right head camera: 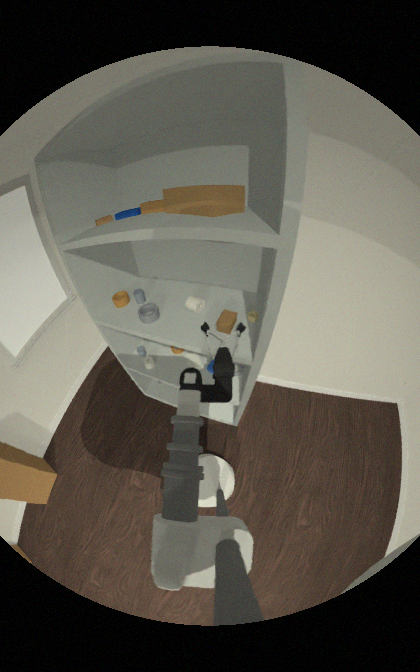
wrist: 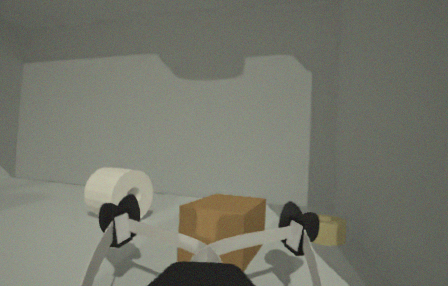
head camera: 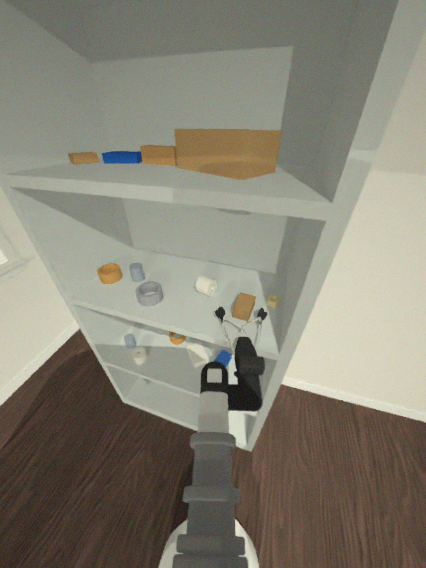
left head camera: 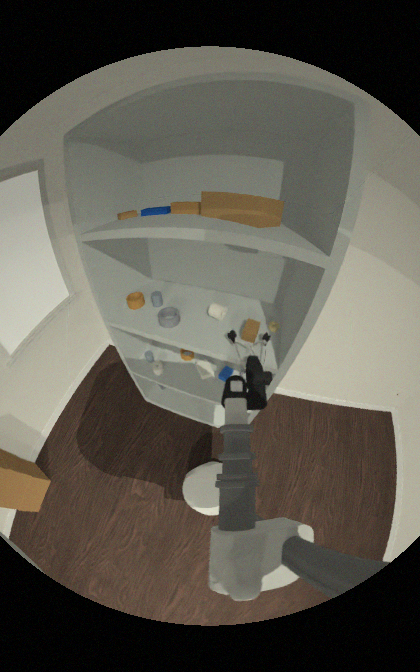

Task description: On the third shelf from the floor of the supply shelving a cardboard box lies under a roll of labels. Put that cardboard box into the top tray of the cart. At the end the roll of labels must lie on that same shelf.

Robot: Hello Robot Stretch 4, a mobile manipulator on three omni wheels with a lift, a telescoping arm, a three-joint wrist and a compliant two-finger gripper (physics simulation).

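Frame: origin at the robot's base, x left, y back, z up, level; centimetres.
Where they show: gripper, fingertip midpoint: (wrist: 210, 215) (head camera: 240, 308).
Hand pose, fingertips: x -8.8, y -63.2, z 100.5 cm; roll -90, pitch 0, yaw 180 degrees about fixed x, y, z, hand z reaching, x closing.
Note:
Things, the pixels of their top centre, and the offset from my fingertips.
- cardboard box at its top centre: (wrist: 228, 201) (head camera: 244, 301) dx -1.7, dy -3.1, dz +0.8 cm
- yellow roll at its top centre: (wrist: 324, 218) (head camera: 274, 298) dx -13.8, dy -8.1, dz -1.7 cm
- grey ring at its top centre: (head camera: 148, 288) dx +35.4, dy -9.3, dz +0.6 cm
- orange ring at its top centre: (head camera: 108, 268) dx +57.1, dy -22.4, dz +0.8 cm
- blue-grey cylinder at its top centre: (head camera: 135, 265) dx +44.6, dy -22.3, dz +2.8 cm
The cardboard box (head camera: 244, 306) (left head camera: 251, 330) (right head camera: 226, 321) (wrist: 220, 225) sits near the right end of the shelf, with nothing on top of it. The white roll of labels (head camera: 206, 285) (left head camera: 217, 311) (right head camera: 195, 304) (wrist: 119, 191) lies on its side on that same shelf, left of the box and apart from it. My gripper (head camera: 241, 314) (left head camera: 249, 337) (right head camera: 223, 328) (wrist: 210, 215) is open, its fingertips wide apart in front of the box, one toward each side of it. The cart does not show in these views.
A yellow roll (head camera: 273, 300) (wrist: 331, 230) stands right of the box, close to the shelving's side wall (head camera: 300, 260). A grey ring (head camera: 149, 293), an orange ring (head camera: 109, 273) and a blue-grey cylinder (head camera: 136, 272) stand at the left. The upper shelf board (head camera: 165, 194) passes above.

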